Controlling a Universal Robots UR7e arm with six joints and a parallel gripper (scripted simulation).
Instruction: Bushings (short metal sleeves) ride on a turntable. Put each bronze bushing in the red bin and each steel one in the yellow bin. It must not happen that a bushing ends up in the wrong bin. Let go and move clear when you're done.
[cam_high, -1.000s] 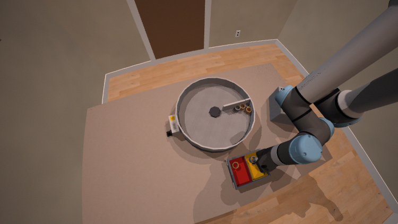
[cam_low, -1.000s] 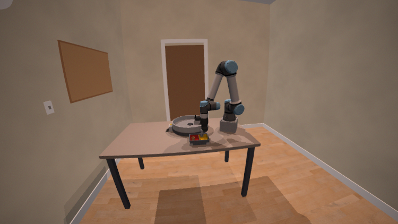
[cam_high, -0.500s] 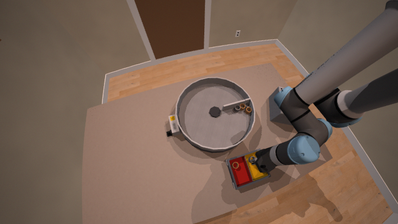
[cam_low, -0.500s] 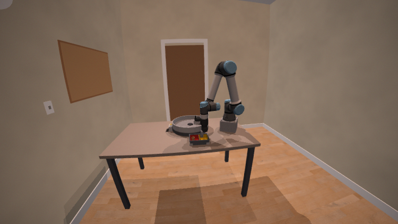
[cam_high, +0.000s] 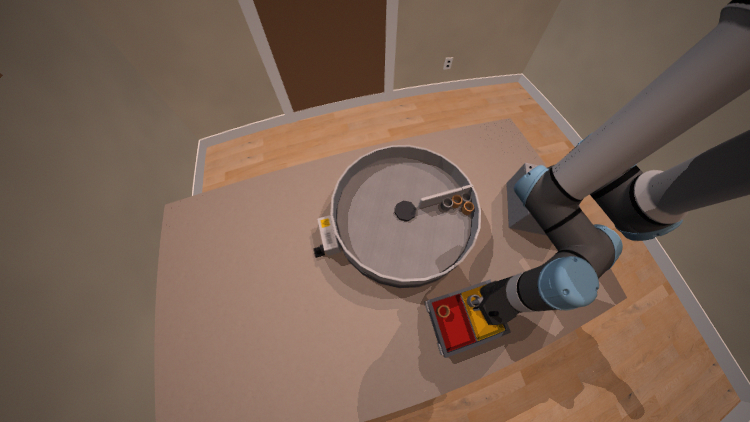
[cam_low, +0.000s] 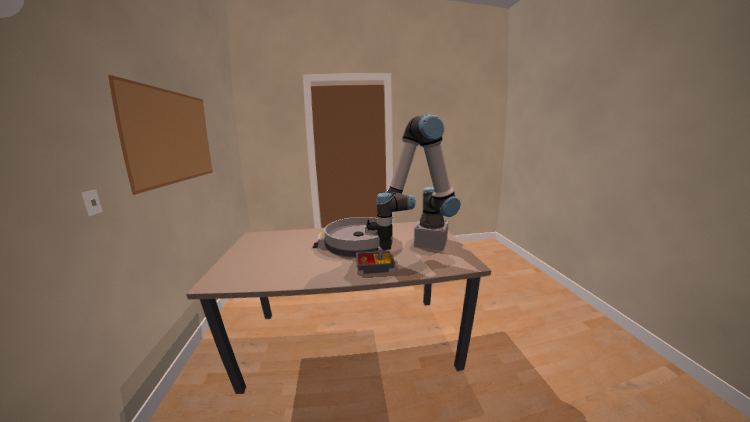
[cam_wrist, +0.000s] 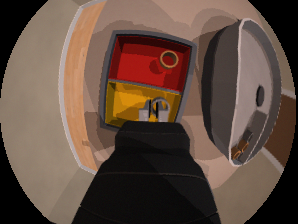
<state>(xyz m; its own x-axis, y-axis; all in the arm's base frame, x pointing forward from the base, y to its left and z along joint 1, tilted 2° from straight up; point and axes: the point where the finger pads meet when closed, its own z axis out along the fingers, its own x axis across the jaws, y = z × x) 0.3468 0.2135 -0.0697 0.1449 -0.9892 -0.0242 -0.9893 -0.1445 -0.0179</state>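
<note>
The red bin lies 30 mm ahead of my hand, 20 mm to the left of it and 20 mm below it. The rest, counted from my hand: turntable (100 mm ahead, 310 mm to the right, 10 mm above).
</note>
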